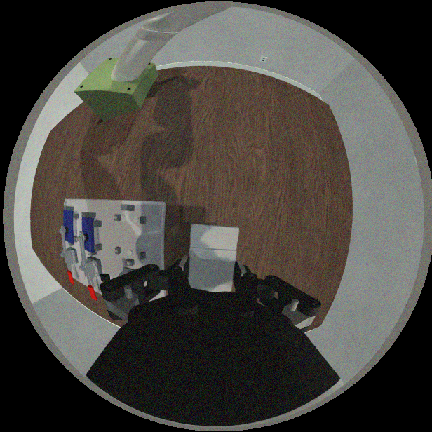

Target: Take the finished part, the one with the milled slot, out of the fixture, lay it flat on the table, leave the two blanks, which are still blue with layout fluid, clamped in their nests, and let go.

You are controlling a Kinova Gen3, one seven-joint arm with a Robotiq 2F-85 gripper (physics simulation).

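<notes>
The finished part (212, 270), a silvery grey block with a line across its face, is between the fingertips of my gripper (211, 266). My gripper is shut on it and holds it to the right of the fixture plate (110, 207), over the brown table (280, 200). The lower end of the part is hidden by the gripper. One blue blank (69, 222) sits in the far left nest, and another blue blank (89, 242) sits in the nest beside it. Each has a grey clamp over it. How high the part is above the table is hard to tell.
Two red clamp handles (70, 277) (92, 292) stick out at the plate's lower left edge. Empty locating blocks (143, 219) stand on the plate's right half. The robot's green base block (112, 95) with the pale arm (135, 55) stands at the upper left. Pale walls surround the table.
</notes>
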